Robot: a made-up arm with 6 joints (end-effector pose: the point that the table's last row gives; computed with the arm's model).
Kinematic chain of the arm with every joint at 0, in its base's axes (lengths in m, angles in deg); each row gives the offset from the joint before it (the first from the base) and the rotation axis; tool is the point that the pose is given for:
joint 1: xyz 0 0 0.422 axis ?
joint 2: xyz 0 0 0 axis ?
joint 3: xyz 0 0 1.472 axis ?
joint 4: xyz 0 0 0 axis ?
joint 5: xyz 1.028 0 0 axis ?
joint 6: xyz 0 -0.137 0 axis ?
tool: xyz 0 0 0
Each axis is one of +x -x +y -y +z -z.
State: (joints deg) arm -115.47 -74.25 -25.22 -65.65 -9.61 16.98
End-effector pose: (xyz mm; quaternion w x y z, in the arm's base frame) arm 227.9 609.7 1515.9 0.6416 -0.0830 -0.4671 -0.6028
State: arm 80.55 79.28 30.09 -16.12 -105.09 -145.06
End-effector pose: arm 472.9 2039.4 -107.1 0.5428 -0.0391 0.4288 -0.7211
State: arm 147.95 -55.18 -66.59 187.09 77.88 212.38
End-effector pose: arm 100.8 -223.5 1042.6 0.0276 -0.7248 -0.0495 0.6866
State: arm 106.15 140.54 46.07 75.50 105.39 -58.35
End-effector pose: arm -241.8 958.2 -1749.7 0.0683 -0.1034 -0.5176 -0.8466
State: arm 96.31 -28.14 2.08 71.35 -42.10 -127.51
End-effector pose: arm 29.4 132.8 2349.6 0.6896 0.5468 0.2037 0.4290
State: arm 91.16 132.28 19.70 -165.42 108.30 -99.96
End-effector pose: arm -146.0 659.7 -1504.3 0.6722 0.4183 -0.5858 -0.1732
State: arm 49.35 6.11 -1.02 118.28 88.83 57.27
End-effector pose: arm 727.1 946.4 1877.8 0.1073 0.3767 0.8335 -0.3897
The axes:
joint 1: +z
joint 2: +y
joint 3: -y
joint 4: -x
joint 5: -y
joint 6: -x

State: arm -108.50 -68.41 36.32 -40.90 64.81 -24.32
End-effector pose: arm 391.5 1496.5 1980.7 0.2625 -0.5218 -0.7934 0.1713
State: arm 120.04 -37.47 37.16 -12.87 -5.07 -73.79
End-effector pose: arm 412.8 -447.0 2573.4 0.0442 -0.6345 -0.2791 -0.7194
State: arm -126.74 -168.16 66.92 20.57 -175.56 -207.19
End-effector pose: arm 406.3 758.7 -1889.1 0.2480 0.5241 -0.6235 0.5244
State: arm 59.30 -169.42 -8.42 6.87 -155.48 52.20
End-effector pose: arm -520.0 -1142.2 -705.8 0.8197 -0.3213 -0.2213 0.4193
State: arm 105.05 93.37 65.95 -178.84 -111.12 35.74
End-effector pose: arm -750.4 2263.5 -140.4 0.3651 -0.5860 -0.4427 -0.5722
